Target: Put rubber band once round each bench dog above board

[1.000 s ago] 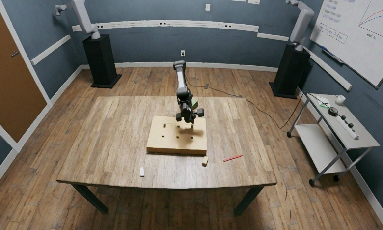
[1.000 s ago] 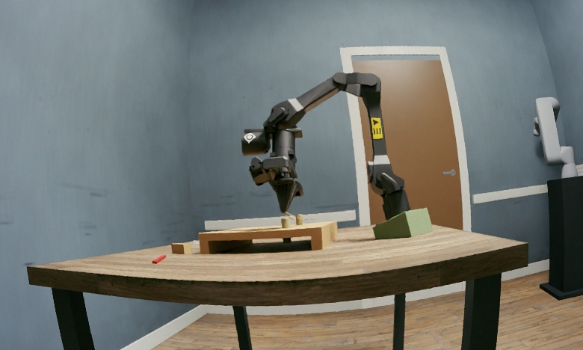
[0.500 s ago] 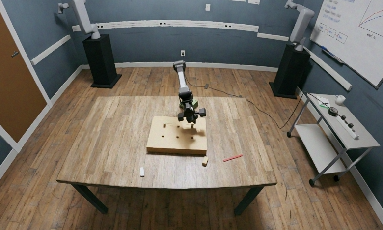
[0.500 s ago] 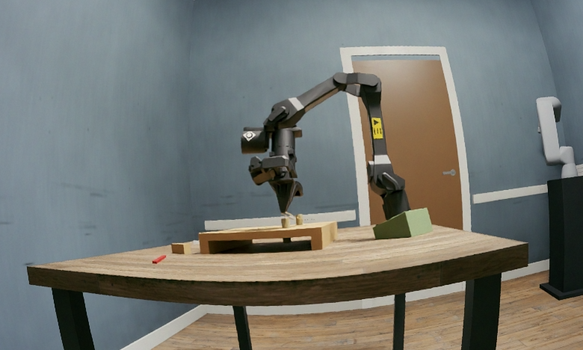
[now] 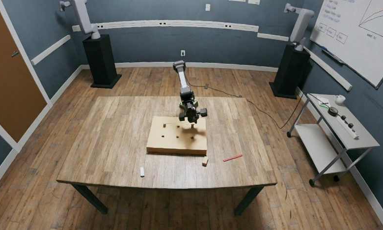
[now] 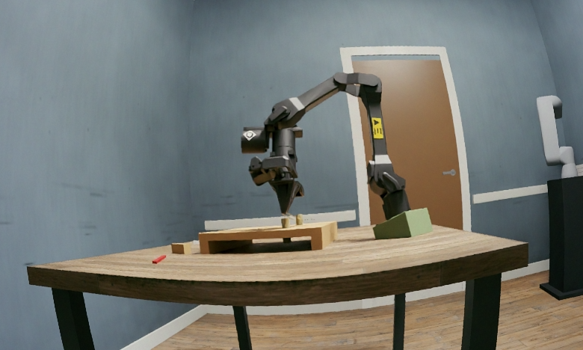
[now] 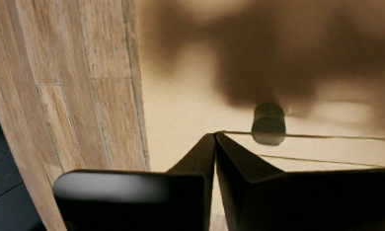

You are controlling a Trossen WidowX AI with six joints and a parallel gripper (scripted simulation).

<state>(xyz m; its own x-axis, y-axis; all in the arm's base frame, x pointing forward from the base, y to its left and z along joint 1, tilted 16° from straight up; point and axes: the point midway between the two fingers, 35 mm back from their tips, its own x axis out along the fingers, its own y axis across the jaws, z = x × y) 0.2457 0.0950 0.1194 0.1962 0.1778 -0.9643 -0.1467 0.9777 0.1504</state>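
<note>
The tan board lies 6 cm ahead of my hand, 11 cm to the right of it and 8 cm below it. From my hand the other things lie so: wooden block 25 cm ahead, 9 cm to the left, 11 cm below; white piece 38 cm ahead, 28 cm to the right, 11 cm below; red stick 20 cm ahead, 27 cm to the left, 12 cm below.
</note>
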